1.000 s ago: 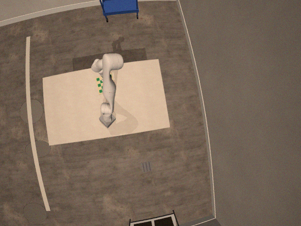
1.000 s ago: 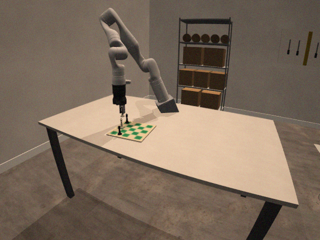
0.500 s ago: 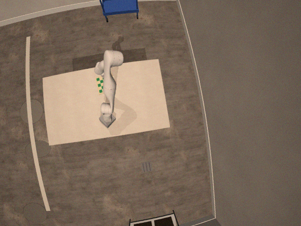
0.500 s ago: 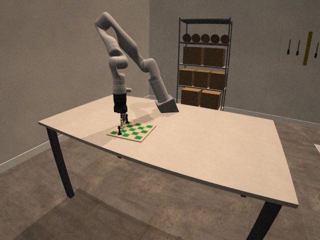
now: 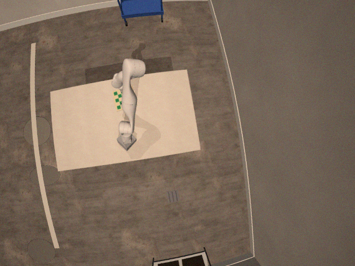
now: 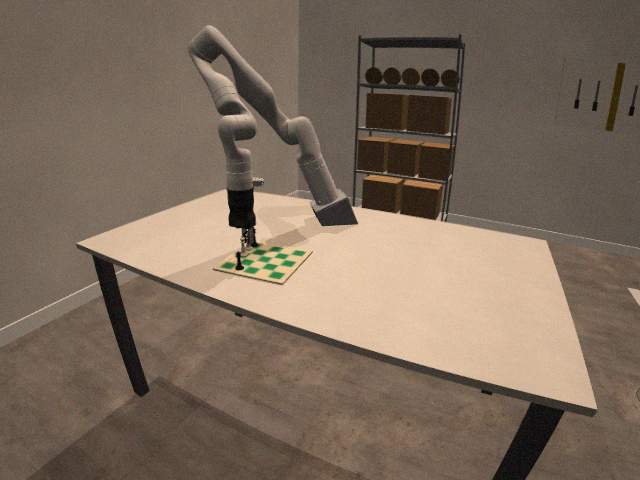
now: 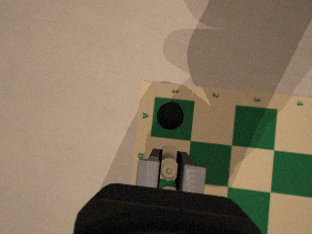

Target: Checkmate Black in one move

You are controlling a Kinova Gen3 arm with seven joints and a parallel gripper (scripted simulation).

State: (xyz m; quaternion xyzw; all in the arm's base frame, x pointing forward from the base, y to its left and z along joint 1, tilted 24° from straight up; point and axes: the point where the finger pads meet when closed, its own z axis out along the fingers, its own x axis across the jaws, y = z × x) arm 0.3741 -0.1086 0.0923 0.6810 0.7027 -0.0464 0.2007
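My hand is 40 mm short of the tall white piece and 10 mm above it. Round my hand: tall black piece: 40 mm behind, 10 mm below; chessboard: 40 mm ahead, 80 mm to the left, 50 mm below; short black piece: 120 mm ahead, 40 mm to the left, 20 mm below.
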